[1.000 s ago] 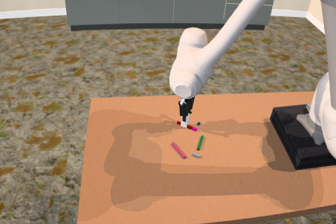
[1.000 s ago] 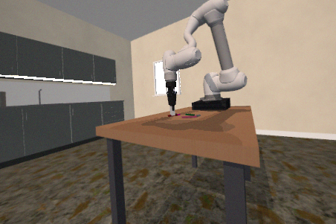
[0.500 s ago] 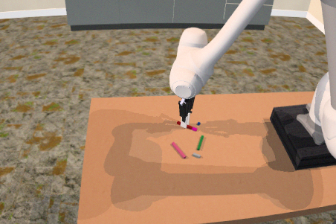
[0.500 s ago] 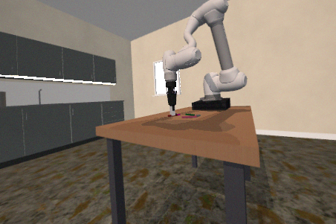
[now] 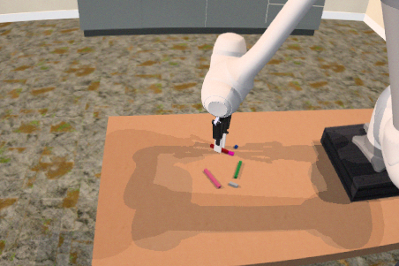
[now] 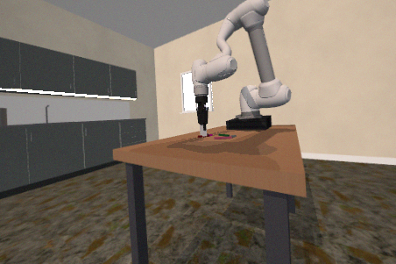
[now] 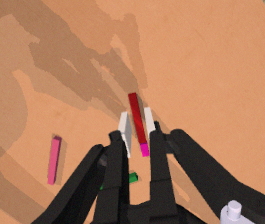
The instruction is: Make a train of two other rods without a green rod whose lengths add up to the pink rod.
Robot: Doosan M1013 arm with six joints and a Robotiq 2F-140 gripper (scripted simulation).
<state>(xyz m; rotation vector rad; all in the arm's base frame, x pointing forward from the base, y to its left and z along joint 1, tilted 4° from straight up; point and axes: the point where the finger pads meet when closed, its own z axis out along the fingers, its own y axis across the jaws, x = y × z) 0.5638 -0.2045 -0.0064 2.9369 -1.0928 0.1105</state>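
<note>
Right now the red rod is 30 mm below my hand. Round my hand: blue rod 60 mm behind, 30 mm below; green rod 40 mm behind, 110 mm to the left, 30 mm below; magenta rod 40 mm behind, 30 mm to the left, 30 mm below.
</note>
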